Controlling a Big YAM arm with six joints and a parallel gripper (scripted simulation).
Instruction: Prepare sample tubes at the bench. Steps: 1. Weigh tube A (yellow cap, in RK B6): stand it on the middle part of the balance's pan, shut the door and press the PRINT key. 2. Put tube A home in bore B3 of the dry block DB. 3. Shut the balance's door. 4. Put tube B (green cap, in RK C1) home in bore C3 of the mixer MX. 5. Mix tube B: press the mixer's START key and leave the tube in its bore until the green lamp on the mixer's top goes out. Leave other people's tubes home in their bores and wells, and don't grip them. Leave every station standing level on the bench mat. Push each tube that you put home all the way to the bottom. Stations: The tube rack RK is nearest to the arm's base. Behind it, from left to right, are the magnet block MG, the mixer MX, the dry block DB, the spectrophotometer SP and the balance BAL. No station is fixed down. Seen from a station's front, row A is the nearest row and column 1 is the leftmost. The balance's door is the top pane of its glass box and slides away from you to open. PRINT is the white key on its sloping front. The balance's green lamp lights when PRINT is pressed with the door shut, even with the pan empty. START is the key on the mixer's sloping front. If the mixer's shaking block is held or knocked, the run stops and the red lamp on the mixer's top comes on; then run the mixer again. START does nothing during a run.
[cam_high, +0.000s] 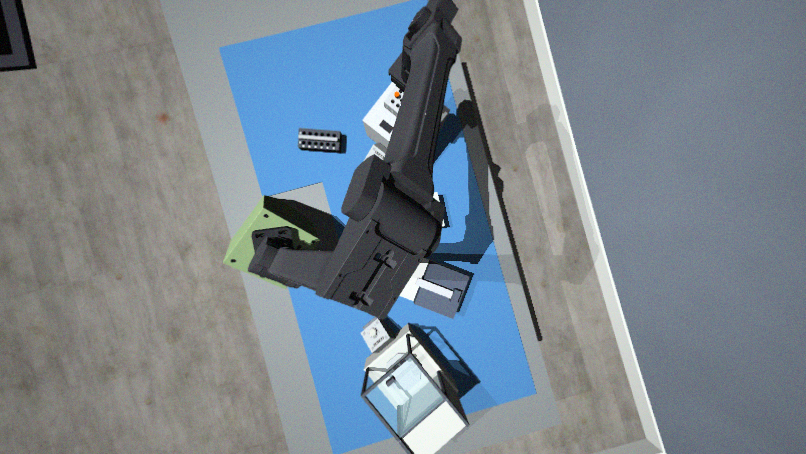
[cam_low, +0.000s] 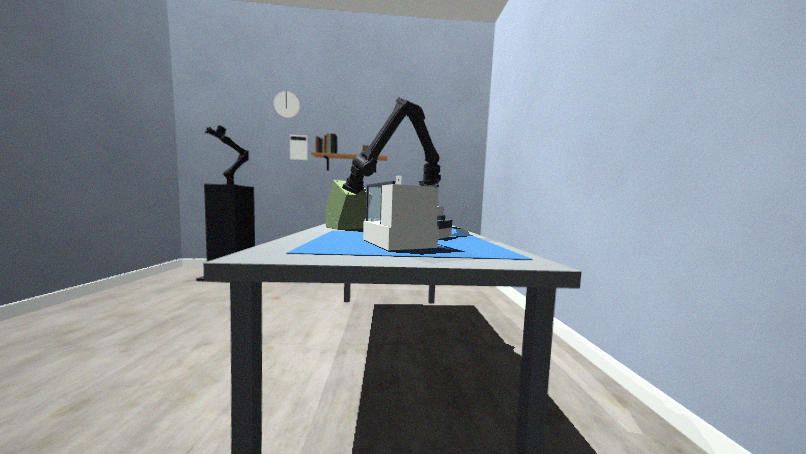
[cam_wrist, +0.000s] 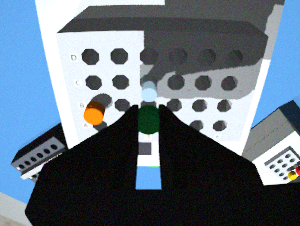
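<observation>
My gripper is now 5 cm above the orange-capped tube, 3 cm past it and 2 cm to the right of it. Round my hand: magnet block MG (29 cm behind, 19 cm below, 2 cm to the right); dry block DB (31 cm to the right, 18 cm below, 2 cm behind); mixer's green start key (14 cm below, 13 cm to the right, 13 cm behind).
</observation>
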